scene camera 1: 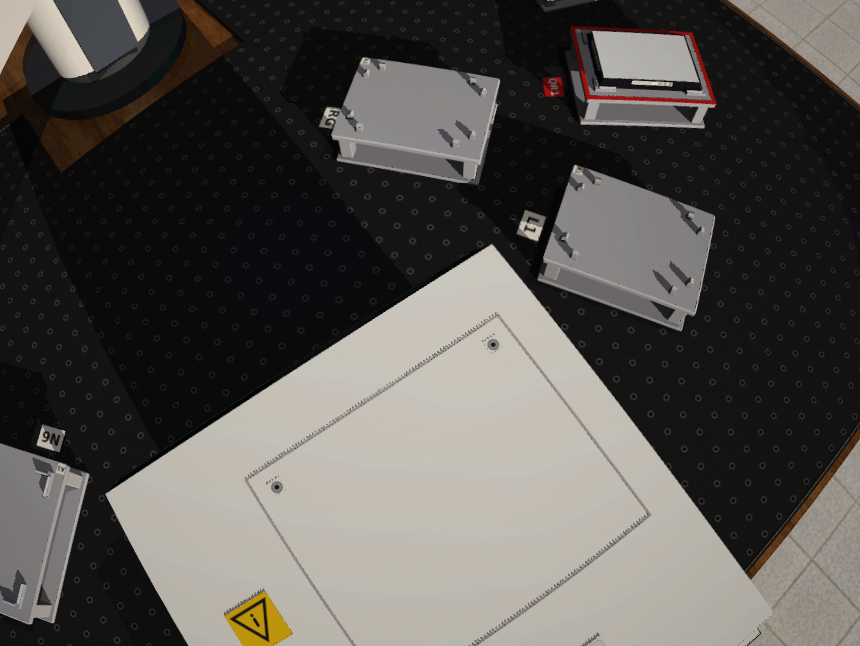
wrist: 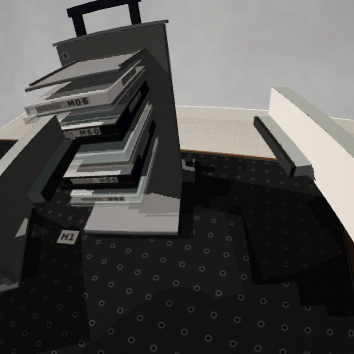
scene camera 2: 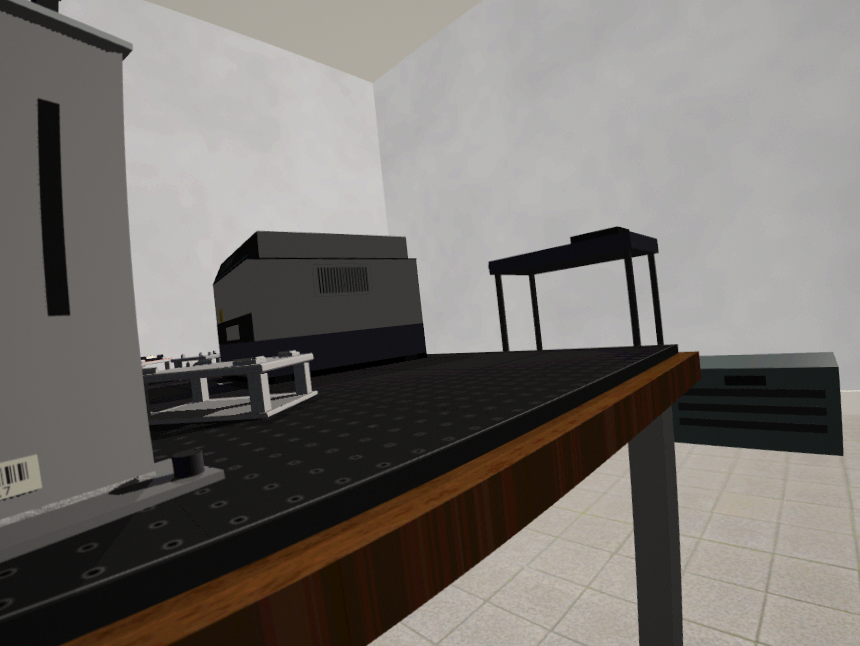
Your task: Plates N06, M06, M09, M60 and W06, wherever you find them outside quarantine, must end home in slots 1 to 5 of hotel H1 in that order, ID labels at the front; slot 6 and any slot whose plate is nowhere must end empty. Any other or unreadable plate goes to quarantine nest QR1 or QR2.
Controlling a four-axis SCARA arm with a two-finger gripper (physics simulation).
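Frame: origin at the arm's base, x ahead, y left, z up, level; millimetres.
Seen in the pictures: gripper, fingertip midpoint: point(wrist: 162, 114); arm's base at its link origin: point(scene camera 1: 106, 52).
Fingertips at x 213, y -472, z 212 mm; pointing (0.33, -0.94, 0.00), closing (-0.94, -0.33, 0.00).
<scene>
Pixels of each thing's top centre, then the offset from my fingertips to it. "spot": a spot on its surface instead.
- Hotel H1 at a spot on its surface: point(wrist: 164, 125) spot: dx +69, dy -157, dz -91 mm
- floor tag H1 at its top centre: point(wrist: 67, 236) dx +191, dy -8, dz -198 mm
- pale plate M06 at its top centre: point(wrist: 89, 77) dx +109, dy -81, dz +3 mm
- black plate M60 at its top centre: point(wrist: 97, 101) dx +108, dy -81, dz -23 mm
- pale layer at its top centre: point(wrist: 104, 122) dx +108, dy -81, dz -49 mm
- black plate at its top centre: point(wrist: 110, 142) dx +108, dy -81, dz -75 mm
- pale bottom plate at its top centre: point(wrist: 116, 160) dx +108, dy -81, dz -101 mm
- black plate with a pale lid, top centre: point(scene camera 1: 645, 55) dx +355, dy +938, dz -135 mm
- red-rimmed QR1 at a spot on its surface: point(scene camera 1: 703, 77) spot: dx +417, dy +985, dz -149 mm
- Nests RG at its top centre: point(scene camera 1: 417, 99) dx +233, dy +685, dz -139 mm
- L1 at its top centre: point(scene camera 1: 636, 231) point(scene camera 2: 212, 350) dx +501, dy +740, dz -139 mm
- N6 at a spot on its surface: point(scene camera 1: 17, 514) spot: dx +312, dy +88, dz -149 mm
- big white instrument at its top centre: point(scene camera 1: 434, 573) point(scene camera 2: 308, 250) dx +609, dy +374, dz +53 mm
- tall grey panel at a spot on its surface: point(scene camera 2: 90, 243) spot: dx +180, dy -161, dz -71 mm
Hotel H1 point(wrist: 164, 125) stands left of centre in the wrist view, with floor tag H1 point(wrist: 68, 237). Its top shelf point(wrist: 87, 70) is bare. Below it are pale plate M06 point(wrist: 70, 103), then black plate M60 point(wrist: 92, 131), a pale layer point(wrist: 100, 154) I cannot identify, a black plate point(wrist: 92, 180) with a blurred label, and a pale bottom plate point(wrist: 107, 197), also blurred. No label reading M09 shows. My gripper point(wrist: 162, 114) is open and empty; its left finger overlaps the hotel's left side in view. A black plate with a pale lid point(scene camera 1: 645, 57) sits on red-rimmed QR1 point(scene camera 1: 703, 77), label too small to read.
Nests RG point(scene camera 1: 417, 104), L1 point(scene camera 1: 632, 236) and N6 point(scene camera 1: 17, 514) have bare tops where visible. A big white instrument point(scene camera 1: 444, 445) fills the front of scene camera 1. In scene camera 2, a tall grey panel point(scene camera 2: 90, 243) stands at left and a dark grey instrument point(scene camera 2: 291, 299) behind.
</scene>
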